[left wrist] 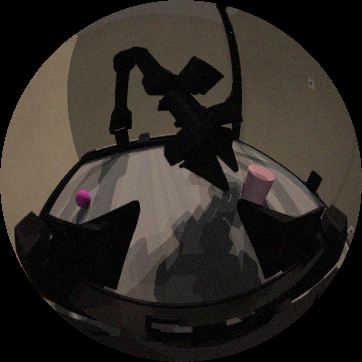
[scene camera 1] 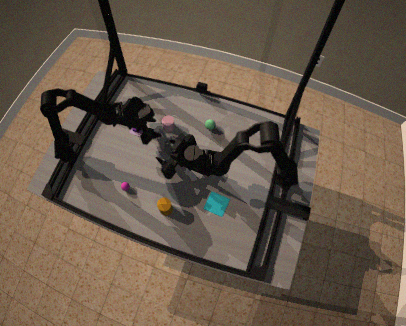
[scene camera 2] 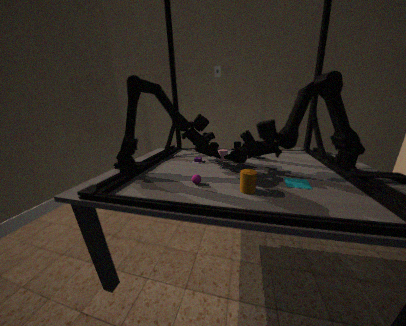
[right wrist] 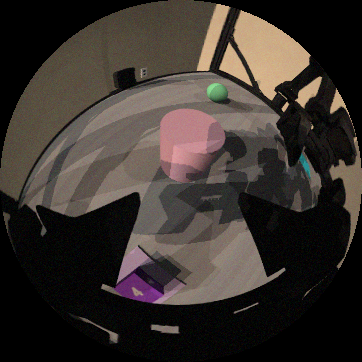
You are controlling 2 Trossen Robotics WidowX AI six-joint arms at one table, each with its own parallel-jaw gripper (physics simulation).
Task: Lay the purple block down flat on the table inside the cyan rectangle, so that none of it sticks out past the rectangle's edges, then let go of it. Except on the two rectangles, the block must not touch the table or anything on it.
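Places are measured from the left arm's base along level axes (x ahead, y left, z up), in millimetres.
Pixels of known places: left gripper, between the fingertips: (left wrist: 189, 205) (scene camera 1: 163, 149) (scene camera 2: 227, 155) (right wrist: 308, 196); right gripper, between the fingertips: (left wrist: 232, 179) (scene camera 1: 158, 128) (scene camera 2: 215, 157) (right wrist: 191, 197); left arm's base, origin of its link: (scene camera 1: 284, 180) (scene camera 2: 344, 165) (right wrist: 275, 105); right arm's base, origin of its link: (left wrist: 122, 144) (scene camera 1: 67, 155) (scene camera 2: 127, 171).
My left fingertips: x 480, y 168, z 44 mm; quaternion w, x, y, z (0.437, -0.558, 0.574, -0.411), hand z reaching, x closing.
Note:
For each thing: its middle in the pictures, then the offset to it from my left fingertips. "*": a spot on its surface instead.
- purple block, middle of its body: (right wrist: 138, 288) (scene camera 1: 137, 128) (scene camera 2: 198, 159) 185 mm ahead, 43 mm right, 54 mm down
- light-purple rectangle, a spot on its surface: (right wrist: 133, 258) * 171 mm ahead, 70 mm right, 63 mm down
- flat cyan rectangle, a spot on its surface: (right wrist: 305, 166) (scene camera 1: 212, 203) (scene camera 2: 293, 183) * 275 mm back, 66 mm left, 62 mm down
- pink cylinder, middle of its body: (right wrist: 187, 146) (left wrist: 256, 184) (scene camera 1: 168, 123) 71 mm ahead, 128 mm right, 37 mm down
- green ball, middle of its body: (right wrist: 216, 92) (scene camera 1: 210, 124) 84 mm back, 223 mm right, 41 mm down
- magenta ball, middle of its body: (left wrist: 82, 198) (scene camera 2: 196, 179) (scene camera 1: 125, 186) 52 mm ahead, 202 mm left, 46 mm down
- orange cylinder, middle of its body: (scene camera 2: 248, 181) (scene camera 1: 165, 206) 136 mm back, 182 mm left, 29 mm down
The purple block (scene camera 1: 135, 131) (scene camera 2: 198, 159) (right wrist: 139, 287) bears a pale mark and rests on a light-purple rectangle (right wrist: 133, 258), partly hidden at the lower left in the right wrist view. The flat cyan rectangle (scene camera 1: 217, 204) (scene camera 2: 298, 183) (right wrist: 305, 166) lies right of centre at the front in scene camera 1. My right gripper (right wrist: 191, 197) (left wrist: 232, 179) is open and empty, above the table; the block shows low between its fingers in the right wrist view, nearer the left-hand one. My left gripper (left wrist: 189, 205) is open and empty over the middle of the table, away from the block.
A pink cylinder (scene camera 1: 168, 123) (left wrist: 258, 185) (right wrist: 186, 145) stands close to the right gripper. A green ball (scene camera 1: 210, 124) (right wrist: 217, 92) lies farther back. A magenta ball (scene camera 1: 125, 186) (scene camera 2: 196, 179) (left wrist: 83, 199) and an orange cylinder (scene camera 1: 164, 205) (scene camera 2: 248, 181) are toward the front. The two grippers are near each other.

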